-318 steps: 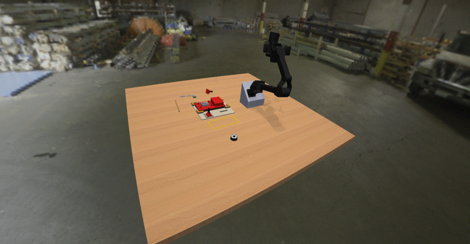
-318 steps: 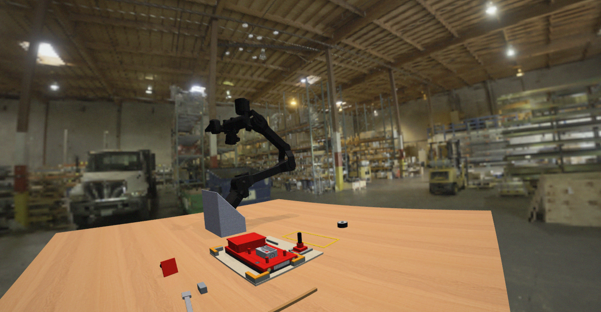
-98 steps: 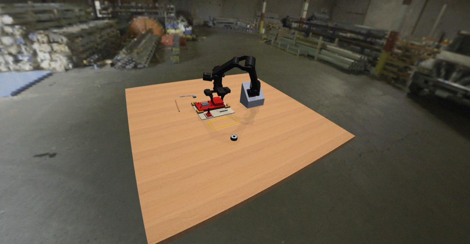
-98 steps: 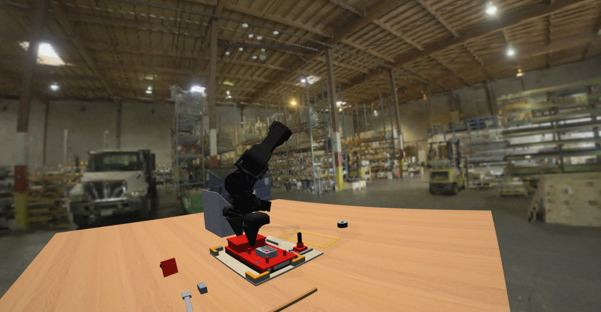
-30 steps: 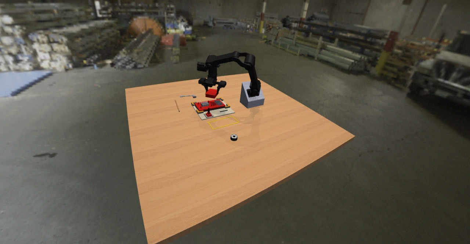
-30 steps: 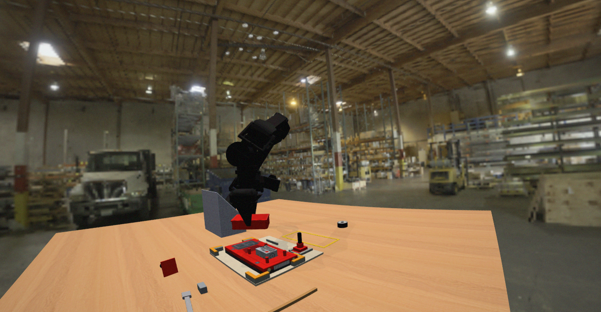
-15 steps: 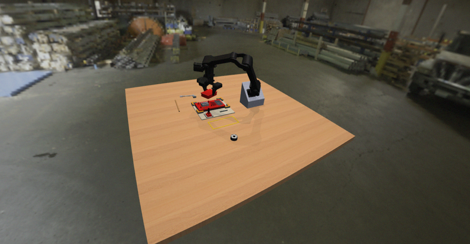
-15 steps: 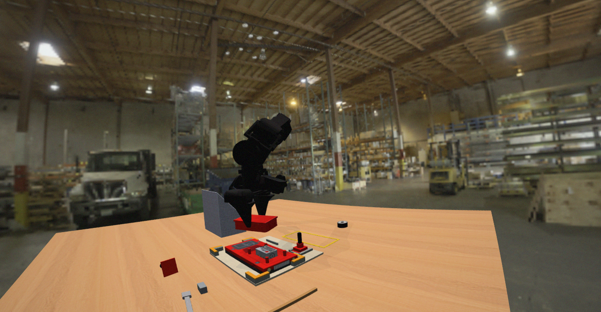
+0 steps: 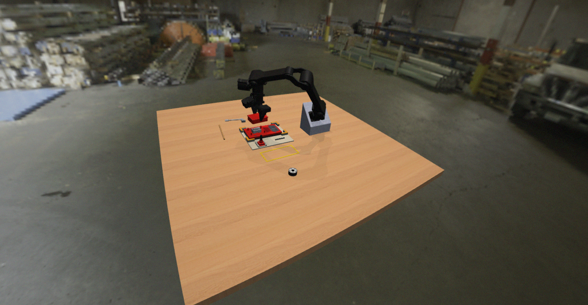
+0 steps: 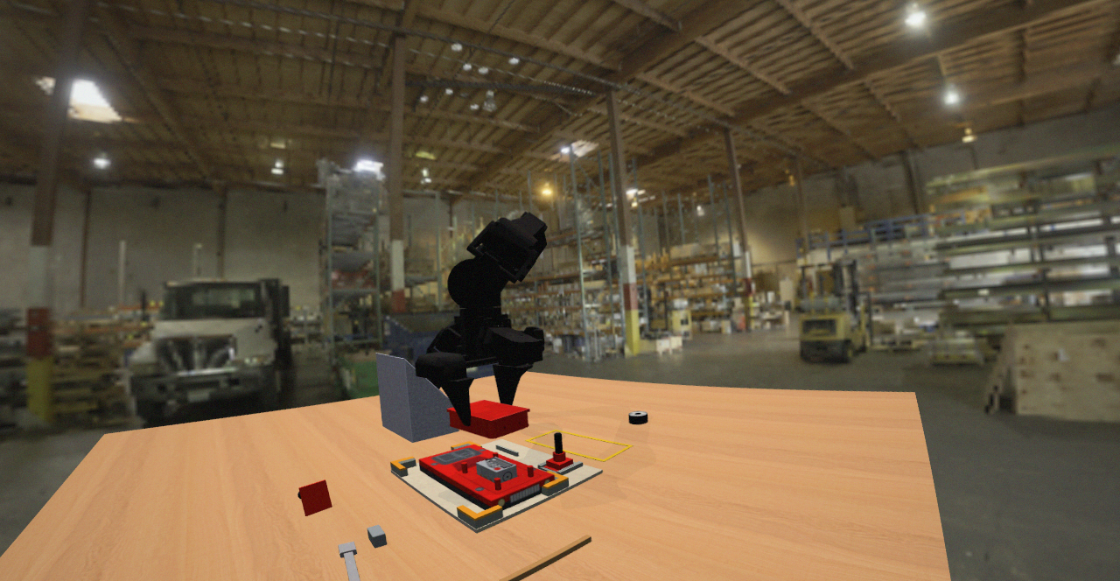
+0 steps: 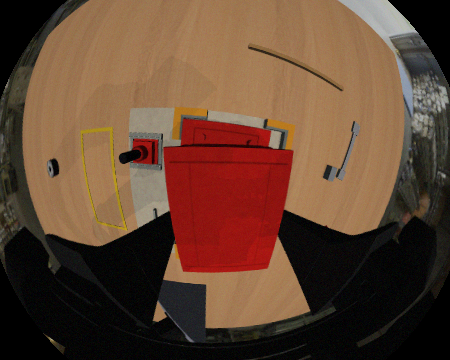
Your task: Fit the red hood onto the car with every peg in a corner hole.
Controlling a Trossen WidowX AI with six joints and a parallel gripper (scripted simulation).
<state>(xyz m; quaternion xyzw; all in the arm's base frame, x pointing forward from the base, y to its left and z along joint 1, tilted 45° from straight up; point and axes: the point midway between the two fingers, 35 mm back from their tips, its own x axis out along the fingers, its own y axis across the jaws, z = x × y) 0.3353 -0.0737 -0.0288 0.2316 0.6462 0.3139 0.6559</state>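
My gripper tip is now 10 mm short of the engine block, 10 mm to the right of it and 80 mm above it. Round my gripper tip: jig plate 30 mm behind, 10 mm to the left, 90 mm below; then thin stick 190 mm ahead, 100 mm to the right, 100 mm below; then red hood 10 mm above.
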